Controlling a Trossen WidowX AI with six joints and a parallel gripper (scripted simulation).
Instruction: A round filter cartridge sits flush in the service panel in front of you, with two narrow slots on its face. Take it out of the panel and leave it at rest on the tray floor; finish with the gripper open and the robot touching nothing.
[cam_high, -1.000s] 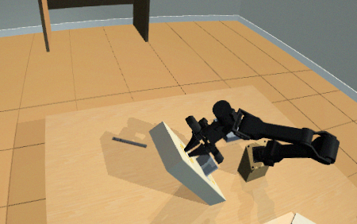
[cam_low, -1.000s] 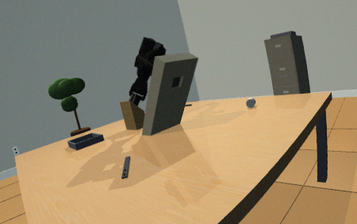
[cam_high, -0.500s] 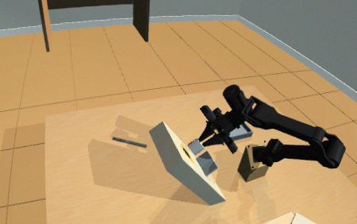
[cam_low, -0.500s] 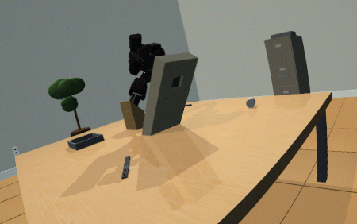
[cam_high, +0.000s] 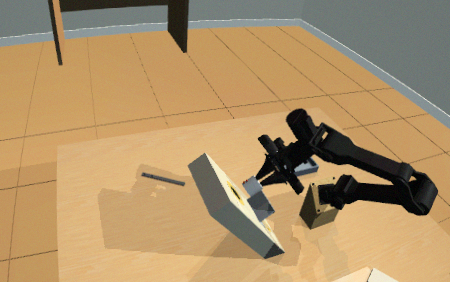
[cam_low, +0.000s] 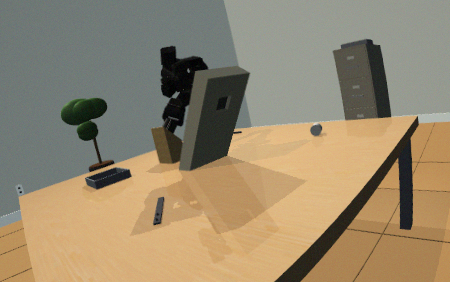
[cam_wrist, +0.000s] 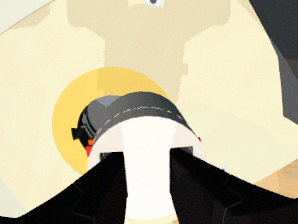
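Right now my gripper tip is 10 mm short of the round filter cartridge and 10 mm above it. Round my gripper tip: service panel 100 mm below, 30 mm ahead; blue tray 330 mm behind, 300 mm to the right, 240 mm below.
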